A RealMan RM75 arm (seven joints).
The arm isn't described. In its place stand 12 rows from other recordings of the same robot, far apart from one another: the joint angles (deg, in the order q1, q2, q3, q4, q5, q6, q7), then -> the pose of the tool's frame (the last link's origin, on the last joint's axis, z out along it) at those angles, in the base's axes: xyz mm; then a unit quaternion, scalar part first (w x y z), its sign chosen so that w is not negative.
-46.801, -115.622, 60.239, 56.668, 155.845, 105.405, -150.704 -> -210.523, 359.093, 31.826, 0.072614, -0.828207, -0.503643, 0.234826
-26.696, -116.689, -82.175, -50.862, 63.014, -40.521, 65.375 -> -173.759, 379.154, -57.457, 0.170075, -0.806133, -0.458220, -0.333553
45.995, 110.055, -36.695, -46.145, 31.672, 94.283, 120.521 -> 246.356, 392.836, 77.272, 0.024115, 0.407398, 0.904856, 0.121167
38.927, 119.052, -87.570, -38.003, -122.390, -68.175, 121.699 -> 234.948, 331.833, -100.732, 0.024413, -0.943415, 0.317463, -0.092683
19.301, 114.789, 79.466, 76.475, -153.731, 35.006, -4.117 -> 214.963, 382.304, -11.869, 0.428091, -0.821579, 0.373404, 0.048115
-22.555, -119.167, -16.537, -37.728, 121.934, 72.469, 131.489 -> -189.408, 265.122, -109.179, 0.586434, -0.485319, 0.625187, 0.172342
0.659, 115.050, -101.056, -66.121, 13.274, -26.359, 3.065 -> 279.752, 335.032, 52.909, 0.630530, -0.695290, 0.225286, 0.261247
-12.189, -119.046, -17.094, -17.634, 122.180, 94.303, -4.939 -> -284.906, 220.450, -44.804, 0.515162, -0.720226, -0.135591, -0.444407
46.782, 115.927, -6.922, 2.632, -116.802, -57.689, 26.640 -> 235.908, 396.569, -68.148, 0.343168, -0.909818, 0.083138, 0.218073
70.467, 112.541, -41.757, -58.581, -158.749, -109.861, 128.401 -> 61.422, 425.391, 88.060, 0.101922, -0.957557, 0.233781, -0.134328
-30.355, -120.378, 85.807, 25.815, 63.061, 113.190, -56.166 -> -161.152, 243.920, -39.453, 0.116820, 0.842869, -0.014275, 0.525092
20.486, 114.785, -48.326, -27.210, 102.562, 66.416, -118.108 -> 341.165, 336.816, 40.834, 0.407291, -0.819027, 0.281532, 0.289912
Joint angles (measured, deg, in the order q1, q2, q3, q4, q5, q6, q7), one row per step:
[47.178, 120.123, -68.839, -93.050, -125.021, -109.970, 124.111]
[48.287, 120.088, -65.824, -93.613, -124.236, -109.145, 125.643]
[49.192, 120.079, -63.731, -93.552, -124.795, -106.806, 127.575]
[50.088, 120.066, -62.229, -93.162, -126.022, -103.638, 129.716]
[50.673, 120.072, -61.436, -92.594, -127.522, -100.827, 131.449]
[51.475, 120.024, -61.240, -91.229, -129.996, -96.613, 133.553]
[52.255, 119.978, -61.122, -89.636, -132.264, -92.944, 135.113]
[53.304, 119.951, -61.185, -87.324, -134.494, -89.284, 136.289]
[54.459, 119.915, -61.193, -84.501, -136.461, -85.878, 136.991]
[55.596, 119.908, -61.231, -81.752, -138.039, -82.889, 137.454]
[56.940, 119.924, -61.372, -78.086, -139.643, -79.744, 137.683]
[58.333, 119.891, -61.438, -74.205, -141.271, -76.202, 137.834]
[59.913, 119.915, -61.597, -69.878, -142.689, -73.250, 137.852]
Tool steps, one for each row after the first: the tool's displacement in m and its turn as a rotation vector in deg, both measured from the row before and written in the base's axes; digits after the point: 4 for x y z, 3 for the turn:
[-0.0083, 0.0058, 0.0101, 2.350, 3.116, -1.152]
[-0.0060, 0.0094, 0.0069, 3.300, 2.582, -2.218]
[-0.0054, 0.0112, 0.0055, 3.704, 2.354, -2.599]
[-0.0026, 0.0097, 0.0032, 3.027, 1.494, -2.373]
[-0.0023, 0.0138, 0.0015, 3.865, 1.292, -2.999]
[-0.0010, 0.0124, 0.0007, 3.186, 0.897, -2.436]
[-0.0008, 0.0126, -0.0015, 2.643, 0.563, -2.095]
[0.0001, 0.0121, -0.0029, 2.063, 0.313, -1.775]
[-0.0001, 0.0103, -0.0037, 1.552, 0.175, -1.336]
[0.0013, 0.0108, -0.0067, 1.075, -0.170, -1.455]
[0.0018, 0.0114, -0.0065, 1.393, -0.224, -1.354]
[0.0024, 0.0094, -0.0096, 0.422, -0.648, -1.314]

